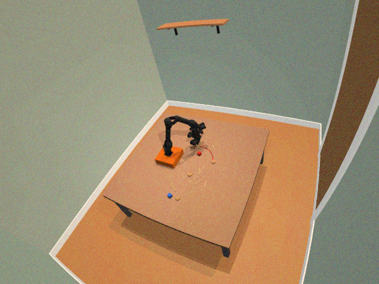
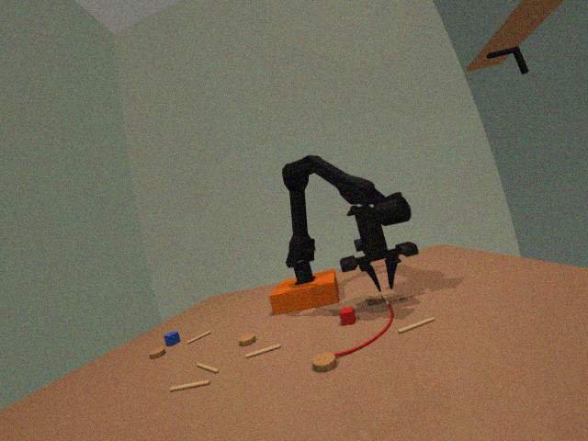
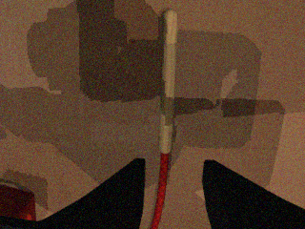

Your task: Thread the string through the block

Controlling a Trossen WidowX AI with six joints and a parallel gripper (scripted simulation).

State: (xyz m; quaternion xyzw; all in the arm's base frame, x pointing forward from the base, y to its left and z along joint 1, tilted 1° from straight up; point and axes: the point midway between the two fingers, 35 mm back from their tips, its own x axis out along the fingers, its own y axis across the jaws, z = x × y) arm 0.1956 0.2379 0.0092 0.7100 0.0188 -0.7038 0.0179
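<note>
The thin stick lies 2 cm behind my gripper tip and 3 cm below it. The rest, counted from my gripper tip: red block 6 cm ahead, 10 cm to the right, 2 cm below; blue cube 4 cm ahead, 62 cm to the right, 2 cm below; round wooden button 23 cm ahead, 14 cm to the right, 3 cm below.
</note>
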